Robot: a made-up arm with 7 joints.
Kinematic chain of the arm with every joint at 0, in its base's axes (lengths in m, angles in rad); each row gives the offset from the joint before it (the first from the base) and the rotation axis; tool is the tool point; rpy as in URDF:
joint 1: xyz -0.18 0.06 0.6 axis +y
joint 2: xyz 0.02 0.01 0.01 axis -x
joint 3: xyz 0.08 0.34 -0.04 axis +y
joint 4: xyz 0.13 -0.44 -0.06 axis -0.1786 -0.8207 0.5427
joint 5: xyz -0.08 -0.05 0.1 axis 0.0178 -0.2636 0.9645
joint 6: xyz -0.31 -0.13 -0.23 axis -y
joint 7: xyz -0.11 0 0.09 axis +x
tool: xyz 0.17 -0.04 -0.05 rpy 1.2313 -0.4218 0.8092
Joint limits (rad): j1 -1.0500..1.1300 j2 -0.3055..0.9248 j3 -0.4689..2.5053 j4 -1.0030..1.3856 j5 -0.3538..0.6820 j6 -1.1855..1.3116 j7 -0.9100..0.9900
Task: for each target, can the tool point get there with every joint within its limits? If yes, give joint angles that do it. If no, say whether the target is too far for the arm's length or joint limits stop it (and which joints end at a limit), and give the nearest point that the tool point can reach.
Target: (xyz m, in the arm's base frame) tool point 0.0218 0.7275 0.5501
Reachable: no: joint limits stop it (at a limit: joint 1, joint 2, joint 4, joint 5, joint 6, joint 7) | nearest point 0.0557 0.3568 0.5803 | short by 0.374 m
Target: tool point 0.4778 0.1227 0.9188
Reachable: no: joint limits stop it (at a limit: joint 2, joint 3, joint 5, joint 6, joint 7) | nearest point 0.3270 0.0620 0.8457 | short by 0.178 m
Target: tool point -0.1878 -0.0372 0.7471
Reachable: yes | joints 0.8366 -0.1872 0.3049 -0.8105 -0.1344 -0.3152 0.5133
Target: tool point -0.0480 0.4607 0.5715
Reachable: no: joint limits stop it (at a limit: joint 1, joint 2, joint 4, joint 5, joint 6, joint 7) | nearest point 0.0407 0.3568 0.6122 | short by 0.143 m
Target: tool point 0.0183 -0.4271 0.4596
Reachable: yes | joints -0.7580 0.1532 1.0660 1.0852 0.4026 0.0889 0.3365
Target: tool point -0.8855 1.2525 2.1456
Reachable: no: too far | nearest point -0.3967 0.1358 1.0748 | short by 1.623 m
